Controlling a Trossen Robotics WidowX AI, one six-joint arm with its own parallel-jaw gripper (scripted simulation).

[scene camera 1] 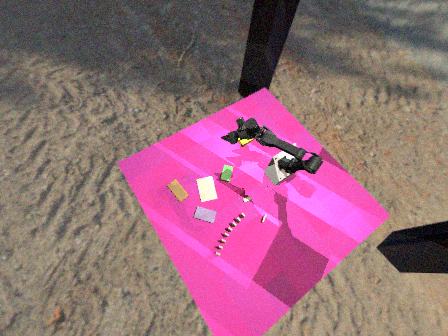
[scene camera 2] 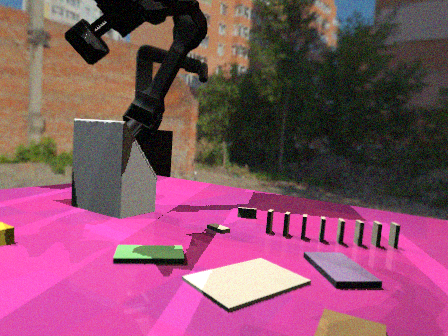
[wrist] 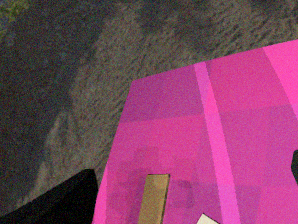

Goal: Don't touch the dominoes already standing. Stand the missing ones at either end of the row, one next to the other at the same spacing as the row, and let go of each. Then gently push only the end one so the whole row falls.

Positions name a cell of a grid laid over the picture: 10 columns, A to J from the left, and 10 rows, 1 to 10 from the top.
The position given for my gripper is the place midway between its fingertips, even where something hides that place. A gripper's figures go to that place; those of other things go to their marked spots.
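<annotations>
I find my gripper (scene camera 2: C1) 0.53 m from the lens. There is also a lilac block (scene camera 2: H9), and it is 0.59 m from the lens.
</annotations>
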